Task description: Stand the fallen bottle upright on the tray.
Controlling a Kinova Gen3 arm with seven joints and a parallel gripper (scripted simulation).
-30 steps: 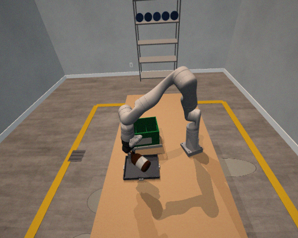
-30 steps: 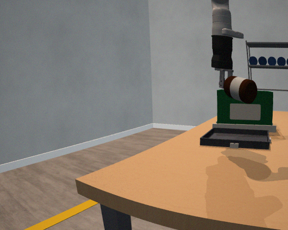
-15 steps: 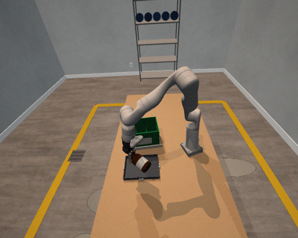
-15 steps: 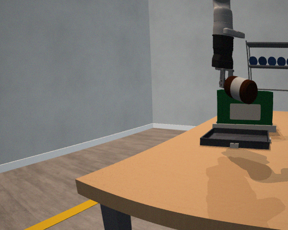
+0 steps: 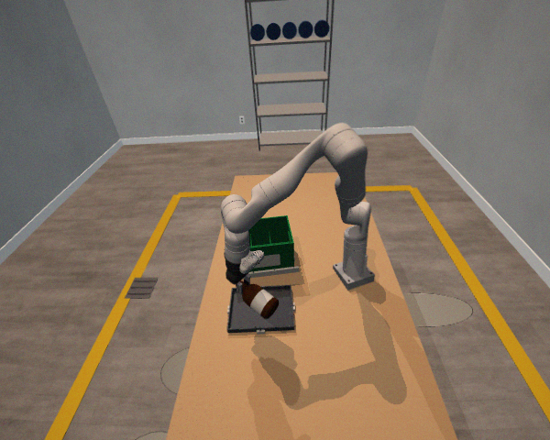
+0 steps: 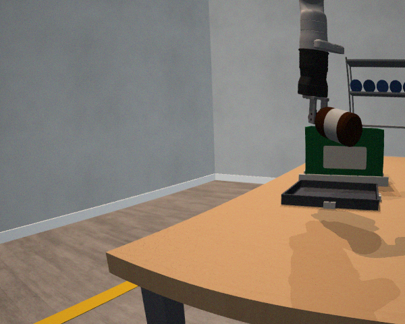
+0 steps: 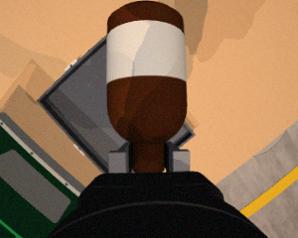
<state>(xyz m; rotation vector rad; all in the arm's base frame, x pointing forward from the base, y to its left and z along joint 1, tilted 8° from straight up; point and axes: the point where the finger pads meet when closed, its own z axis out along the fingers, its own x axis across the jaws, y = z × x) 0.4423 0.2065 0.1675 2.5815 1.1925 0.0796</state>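
Now: hand 40 mm past the brown bottle, 30 mm to the right of it and 20 mm above it. Round my hand: green crate 310 mm to the right, 120 mm below, 50 mm behind; dark tray 190 mm below, 40 mm to the right, 40 mm behind.
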